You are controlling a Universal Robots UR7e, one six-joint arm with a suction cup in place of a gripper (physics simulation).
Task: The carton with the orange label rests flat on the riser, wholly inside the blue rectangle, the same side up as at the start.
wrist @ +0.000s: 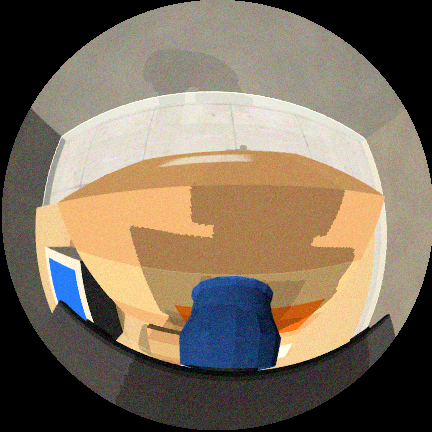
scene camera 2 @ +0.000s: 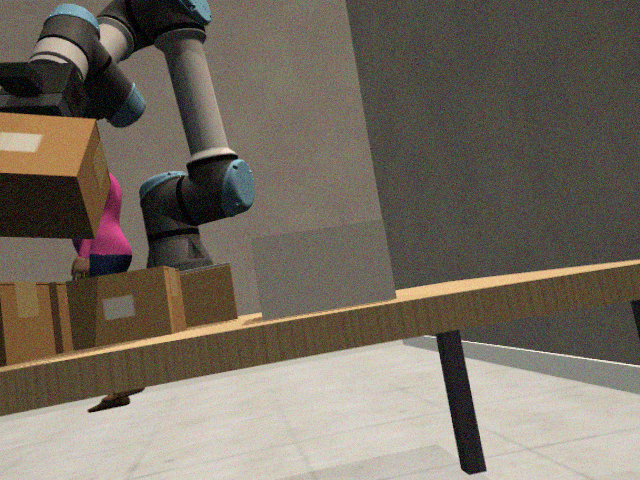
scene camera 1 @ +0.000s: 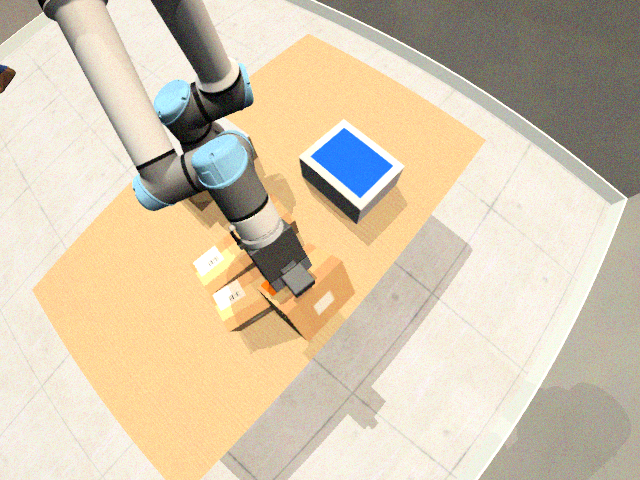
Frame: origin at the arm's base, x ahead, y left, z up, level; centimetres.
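Seen in the pictures: hand, its tool point: [wrist: 236,275]; arm's base, origin of its link: [scene camera 2: 181,275].
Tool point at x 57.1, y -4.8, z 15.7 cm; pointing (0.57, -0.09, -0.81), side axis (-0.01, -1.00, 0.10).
Pixels of each thing's top centre, then the offset from my tool point to it.
- carton with the orange label, centre of its top: [wrist: 235,245] [scene camera 2: 22,108] [scene camera 1: 304,286] dy +1.1, dx +1.7, dz +4.7 cm
- white-topped riser, centre of its top: [scene camera 2: 310,238] [wrist: 66,299] [scene camera 1: 351,160] dy +35.2, dx -20.9, dz -15.4 cm
- blue rectangle, centre of its top: [wrist: 66,299] [scene camera 1: 351,160] dy +35.2, dx -20.9, dz -15.4 cm
The carton with the orange label [scene camera 1: 336,281] [scene camera 2: 51,155] [wrist: 250,240] hangs from my gripper [scene camera 1: 279,263] [scene camera 2: 38,93] [wrist: 230,320], whose blue suction cup is on its top face. The carton is in the air above the table, clearly tilted, with its underside showing in scene camera 2. Its orange label [scene camera 1: 268,287] [wrist: 300,315] is partly hidden by the gripper. The white-topped riser [scene camera 1: 395,167] [scene camera 2: 323,268] [wrist: 81,282] stands apart from it, with the blue rectangle [scene camera 1: 352,162] [wrist: 65,285] on top. The exact contact of the cup is hidden.
Two white-labelled cartons [scene camera 1: 222,273] [scene camera 1: 248,304] stand beside the held carton in scene camera 1. Cartons [scene camera 2: 28,320] [scene camera 2: 121,304] [scene camera 2: 209,294] also show on the table [scene camera 1: 129,361] [scene camera 2: 320,320]. A person in pink [scene camera 2: 111,232] stands behind the table.
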